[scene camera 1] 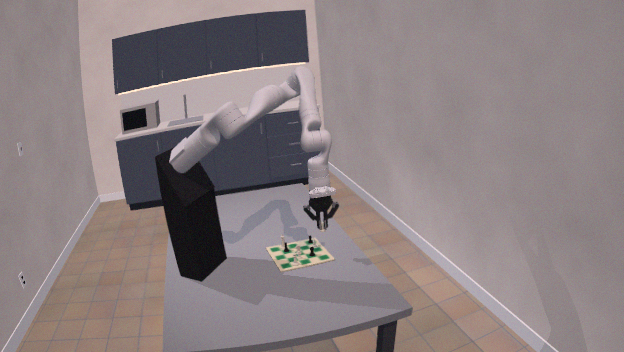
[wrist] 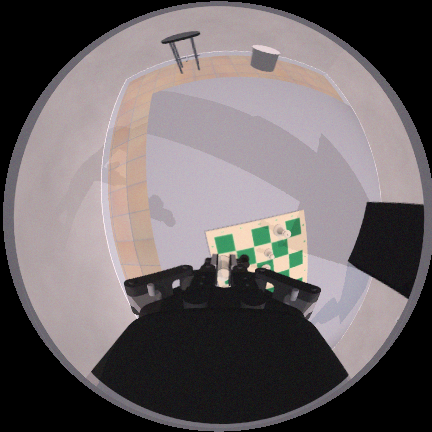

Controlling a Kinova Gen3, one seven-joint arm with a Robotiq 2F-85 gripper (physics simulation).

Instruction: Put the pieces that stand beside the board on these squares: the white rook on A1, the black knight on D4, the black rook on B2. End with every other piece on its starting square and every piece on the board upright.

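Seen in the pictures: gripper, fingertip midpoint: (scene camera 1: 322, 229) (wrist: 223, 261); arm's base at its link origin: (scene camera 1: 179, 162).
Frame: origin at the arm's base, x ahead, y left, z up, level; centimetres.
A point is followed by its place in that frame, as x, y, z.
My gripper (scene camera 1: 322, 227) {42.9, -27.0, -30.4} (wrist: 223, 261) {42.9, -27.0, -30.4} is shut on the white rook (wrist: 224, 275) {43.1, -26.3, -28.1} and holds it upright, high above the back right of the board (scene camera 1: 285, 269) {27.0, -23.7, -43.5} (wrist: 215, 233) {44.1, -28.5, -43.5}. The green corner square A1 (wrist: 224, 243) {43.5, -25.8, -43.4} is empty. The black rook (scene camera 1: 312, 252) {41.5, -21.4, -42.1} (wrist: 244, 259) {41.4, -21.3, -41.9} stands upright on B2, close beside the fingers in the wrist view. The black knight (scene camera 1: 286, 247) {35.9, -11.5, -41.6} stands on D4; in the wrist view the gripper hides it.
A tall white piece (scene camera 1: 296, 261) {32.4, -23.4, -42.0} (wrist: 281, 231) {32.5, -23.0, -40.9} stands on A4 and a white pawn (wrist: 268, 253) {36.5, -19.7, -42.2} on B3. Another white piece (scene camera 1: 282, 241) {36.2, -8.3, -40.1}, a black pawn (scene camera 1: 310, 240) {47.7, -11.5, -42.4} and a white pawn (scene camera 1: 315, 243) stand toward the back. The black robot pedestal (scene camera 1: 195, 230) {-1.0, -9.6, -23.7} (wrist: 390, 245) {6.3, -4.7, -28.1} stands left of the board.
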